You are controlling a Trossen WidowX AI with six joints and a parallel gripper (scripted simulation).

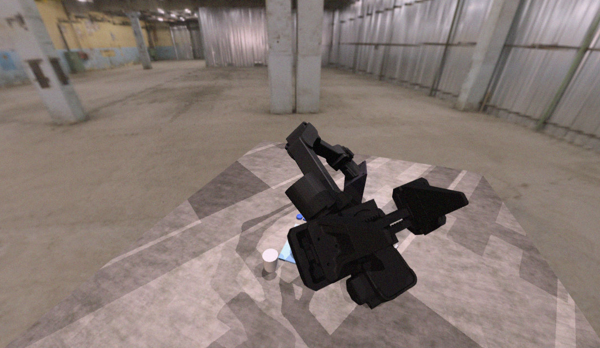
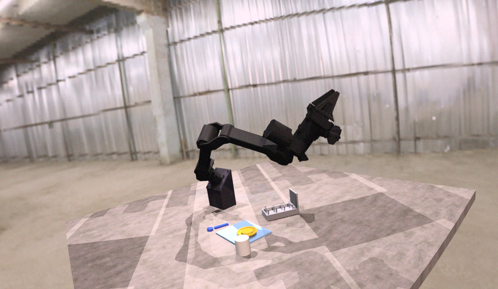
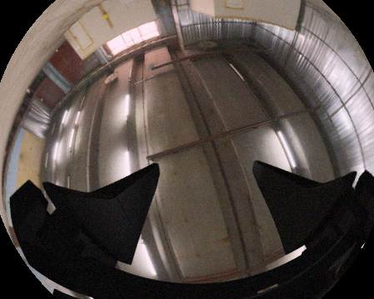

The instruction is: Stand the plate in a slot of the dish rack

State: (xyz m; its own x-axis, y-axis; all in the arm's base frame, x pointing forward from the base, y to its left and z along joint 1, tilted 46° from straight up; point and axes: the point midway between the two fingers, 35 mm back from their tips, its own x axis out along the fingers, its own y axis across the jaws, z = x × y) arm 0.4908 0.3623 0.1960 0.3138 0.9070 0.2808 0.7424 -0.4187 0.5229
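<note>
Right now the yellow plate is 24 cm behind my gripper tip, 21 cm to the right of it and 42 cm below it. The rest, counted from my gripper tip: grey dish rack 30 cm behind, 2 cm to the right, 41 cm below; then beige cup 16 cm behind, 27 cm to the right, 41 cm below; then small blue utensil 38 cm behind, 26 cm to the right, 43 cm below.
</note>
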